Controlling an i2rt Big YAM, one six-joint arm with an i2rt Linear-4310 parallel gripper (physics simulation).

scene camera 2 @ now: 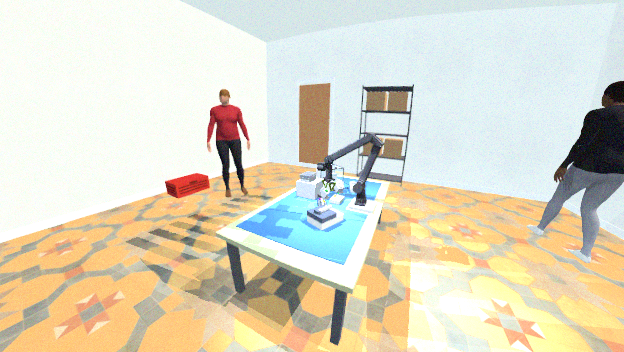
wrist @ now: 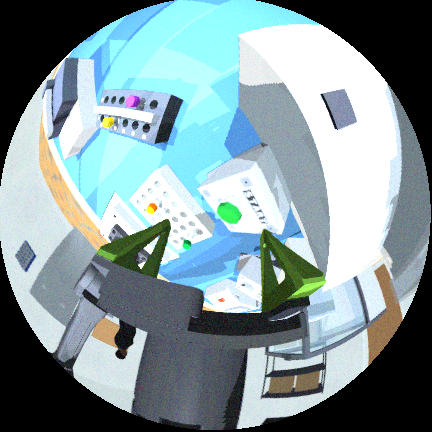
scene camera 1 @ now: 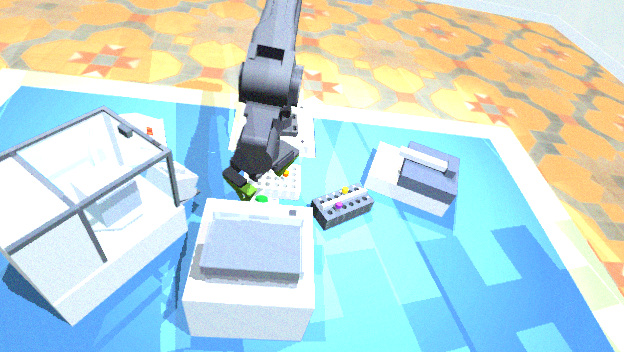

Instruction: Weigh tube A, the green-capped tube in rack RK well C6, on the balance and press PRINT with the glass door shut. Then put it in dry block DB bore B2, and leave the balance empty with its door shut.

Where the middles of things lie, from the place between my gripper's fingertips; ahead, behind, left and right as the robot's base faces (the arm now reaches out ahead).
Scene:
The white box with grey lid (scene camera 1: 252, 273) is 17 cm ahead of my hand, 2 cm above it and 1 cm to the right of it. The rest, counted from my hand: glass-box balance (scene camera 1: 96, 199) 29 cm to the right, 9 cm ahead, 3 cm above.

